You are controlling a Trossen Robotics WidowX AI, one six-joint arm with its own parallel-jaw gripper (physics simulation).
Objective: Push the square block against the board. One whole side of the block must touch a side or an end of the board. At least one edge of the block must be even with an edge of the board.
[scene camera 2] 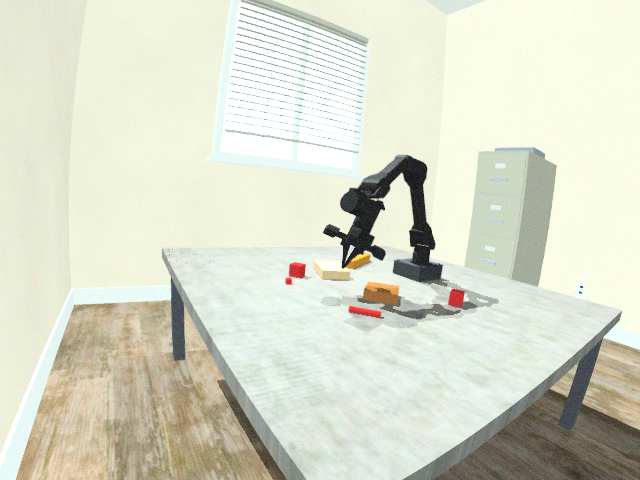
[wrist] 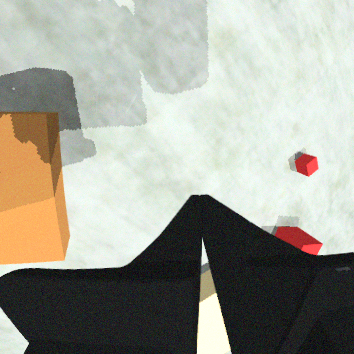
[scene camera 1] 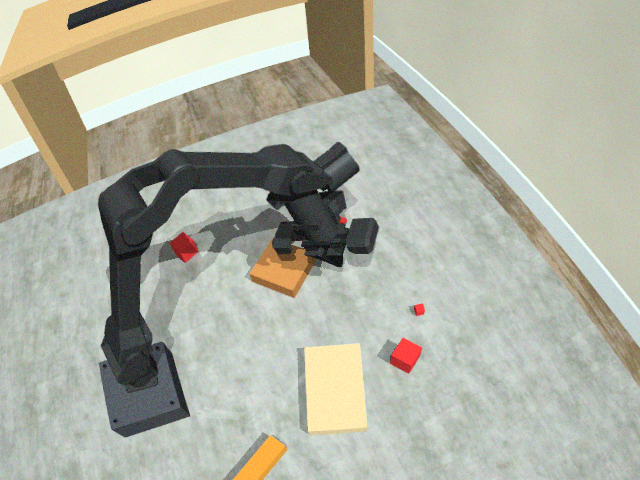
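Seen in the pictures: gripper, fingertip midpoint: (scene camera 2: 342,268) (wrist: 198,202) (scene camera 1: 340,265); arm's base at its link origin: (scene camera 2: 420,263) (scene camera 1: 139,373).
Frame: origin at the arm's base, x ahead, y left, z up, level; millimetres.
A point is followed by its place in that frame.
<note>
The square orange block (scene camera 1: 281,272) @(x 314, y 136, z -27 mm) (scene camera 2: 381,294) @(x 355, y 193, z -33 mm) (wrist: 27,230) @(x 327, y 120, z -27 mm) lies flat on the table, apart from the cream board (scene camera 1: 336,387) @(x 330, y -128, z -27 mm) (scene camera 2: 332,271) @(x 365, y -54, z -29 mm) (wrist: 212,325) @(x 329, y -105, z -27 mm). The board lies flat nearer the bottom of scene view 1, and part of it shows between the fingers in the wrist view. My gripper (scene camera 1: 341,263) @(x 418, y 79, z 16 mm) (scene camera 2: 343,266) @(x 418, y 79, z 16 mm) (wrist: 198,202) @(x 418, y 79, z 16 mm) is shut and empty. Its tips are raised above the table, beside the block on its right in scene view 1. The arm hides the block's far right corner there. The block's left part is cut off in the wrist view.
A red cube (scene camera 1: 405,355) @(x 460, y -122, z -16 mm) (scene camera 2: 296,269) @(x 478, y -98, z -29 mm) (wrist: 300,240) @(x 474, y -92, z -25 mm) and a tiny red cube (scene camera 1: 419,309) @(x 531, y -37, z -40 mm) (scene camera 2: 288,281) @(x 538, y -26, z -47 mm) (wrist: 306,164) @(x 528, y -25, z -41 mm) lie right of the board. Another red cube (scene camera 1: 184,246) @(x 136, y 271, z -17 mm) (scene camera 2: 456,298) @(x 149, y 298, z -33 mm), a red cylinder (scene camera 2: 364,311) @(x 462, y 260, z -47 mm) and a yellow-orange bar (scene camera 1: 261,459) @(x 169, y -209, z -25 mm) (scene camera 2: 360,260) @(x 125, y -221, z -34 mm) are on the table.
</note>
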